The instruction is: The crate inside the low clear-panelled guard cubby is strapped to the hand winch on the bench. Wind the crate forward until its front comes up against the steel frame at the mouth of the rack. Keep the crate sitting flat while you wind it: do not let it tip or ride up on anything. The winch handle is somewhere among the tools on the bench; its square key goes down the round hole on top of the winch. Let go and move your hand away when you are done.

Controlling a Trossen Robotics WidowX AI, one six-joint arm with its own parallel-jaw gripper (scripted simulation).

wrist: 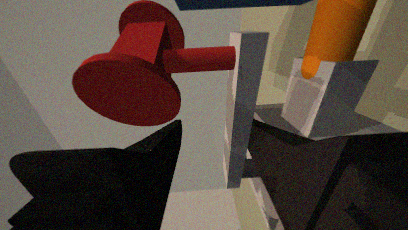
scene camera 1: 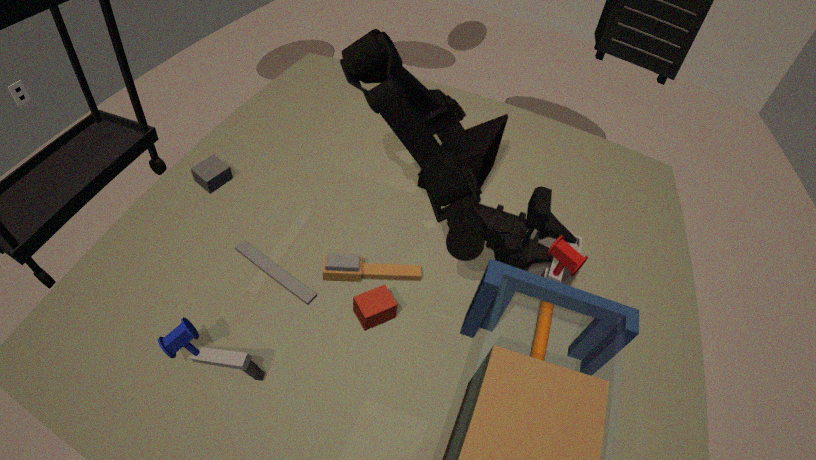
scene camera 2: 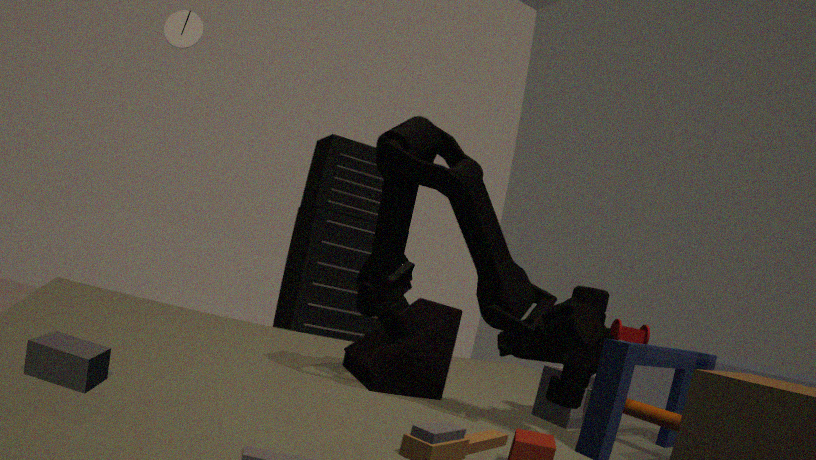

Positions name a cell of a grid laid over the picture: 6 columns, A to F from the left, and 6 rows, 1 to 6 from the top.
Labels:
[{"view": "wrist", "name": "gripper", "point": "D4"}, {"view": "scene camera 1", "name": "gripper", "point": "E4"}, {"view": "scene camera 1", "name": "grey block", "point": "B3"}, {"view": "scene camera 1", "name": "red block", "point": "C4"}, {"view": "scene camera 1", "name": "wooden brush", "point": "C4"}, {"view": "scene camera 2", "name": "gripper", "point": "E5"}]

